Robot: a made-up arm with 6 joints. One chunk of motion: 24 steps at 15 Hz.
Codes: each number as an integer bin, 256 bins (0 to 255) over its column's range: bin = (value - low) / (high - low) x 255, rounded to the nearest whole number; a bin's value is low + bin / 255 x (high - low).
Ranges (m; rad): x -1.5..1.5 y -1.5..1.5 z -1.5..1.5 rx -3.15..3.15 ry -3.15..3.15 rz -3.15..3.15
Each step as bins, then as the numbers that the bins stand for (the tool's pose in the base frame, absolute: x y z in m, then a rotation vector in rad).
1 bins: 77 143 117 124 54 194
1 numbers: -0.5941 0.1824 -0.1235 -0.0865 -1.8159 1.6429
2 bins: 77 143 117 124 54 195
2 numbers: -0.5941 0.1824 -0.1235 -0.0865 -1.8159 1.6676
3 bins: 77 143 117 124 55 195
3 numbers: -0.5941 0.1824 -0.1235 -0.0865 -1.7912 1.6676
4 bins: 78 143 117 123 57 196
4 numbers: -0.5824 0.1824 -0.1235 -0.1112 -1.7418 1.6924
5 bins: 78 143 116 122 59 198
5 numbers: -0.5824 0.1824 -0.1353 -0.1359 -1.6924 1.7418
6 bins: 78 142 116 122 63 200
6 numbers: -0.5824 0.1706 -0.1353 -0.1359 -1.5935 1.7912
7 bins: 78 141 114 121 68 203
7 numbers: -0.5824 0.1588 -0.1588 -0.1606 -1.4700 1.8653
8 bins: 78 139 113 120 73 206
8 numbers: -0.5824 0.1353 -0.1706 -0.1853 -1.3465 1.9394
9 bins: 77 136 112 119 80 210
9 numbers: -0.5941 0.1000 -0.1824 -0.2100 -1.1735 2.0382
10 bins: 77 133 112 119 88 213
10 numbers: -0.5941 0.0647 -0.1824 -0.2100 -0.9759 2.1124
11 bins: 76 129 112 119 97 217
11 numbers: -0.6059 0.0176 -0.1824 -0.2100 -0.7535 2.2112
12 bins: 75 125 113 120 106 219
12 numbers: -0.6176 -0.0294 -0.1706 -0.1853 -0.5312 2.2606
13 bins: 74 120 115 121 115 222
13 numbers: -0.6294 -0.0882 -0.1471 -0.1606 -0.3088 2.3347
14 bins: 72 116 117 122 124 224
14 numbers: -0.6529 -0.1353 -0.1235 -0.1359 -0.0865 2.3841
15 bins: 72 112 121 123 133 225
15 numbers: -0.6529 -0.1824 -0.0765 -0.1112 0.1359 2.4088
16 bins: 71 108 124 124 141 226
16 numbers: -0.6647 -0.2294 -0.0412 -0.0865 0.3335 2.4335
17 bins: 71 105 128 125 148 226
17 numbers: -0.6647 -0.2647 0.0059 -0.0618 0.5065 2.4335
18 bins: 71 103 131 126 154 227
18 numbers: -0.6647 -0.2882 0.0412 -0.0371 0.6547 2.4582
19 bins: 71 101 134 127 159 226
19 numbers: -0.6647 -0.3118 0.0765 -0.0124 0.7782 2.4335
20 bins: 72 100 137 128 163 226
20 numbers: -0.6529 -0.3235 0.1118 0.0124 0.8771 2.4335
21 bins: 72 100 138 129 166 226
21 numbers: -0.6529 -0.3235 0.1235 0.0371 0.9512 2.4335
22 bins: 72 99 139 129 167 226
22 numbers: -0.6529 -0.3353 0.1353 0.0371 0.9759 2.4335
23 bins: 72 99 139 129 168 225
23 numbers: -0.6529 -0.3353 0.1353 0.0371 1.0006 2.4088
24 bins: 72 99 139 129 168 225
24 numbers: -0.6529 -0.3353 0.1353 0.0371 1.0006 2.4088
